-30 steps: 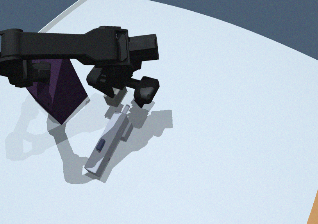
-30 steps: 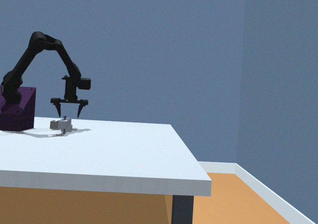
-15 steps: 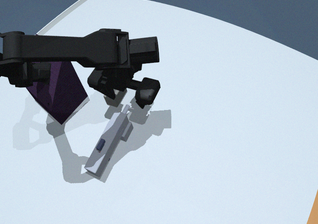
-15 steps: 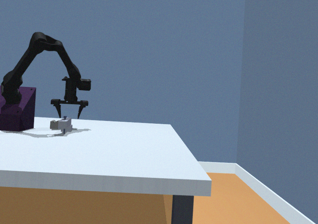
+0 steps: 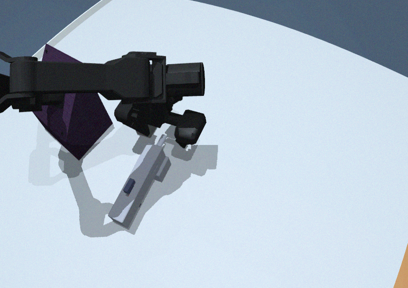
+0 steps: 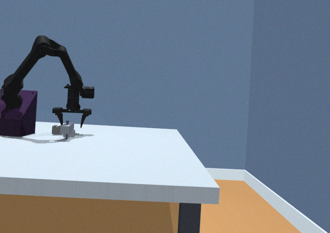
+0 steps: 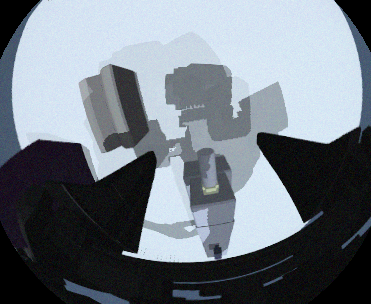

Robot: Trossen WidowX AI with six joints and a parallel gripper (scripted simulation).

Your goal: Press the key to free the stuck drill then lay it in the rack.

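The drill lies 6 cm to the right of my gripper tip and 1 cm above it. From my gripper tip the other things lie so: grey rack: 8 cm behind, 4 cm to the left, 2 cm below; blue key: 1 cm ahead, 14 cm to the right, 2 cm above; long housing: 1 cm ahead, 12 cm to the right, 1 cm above.
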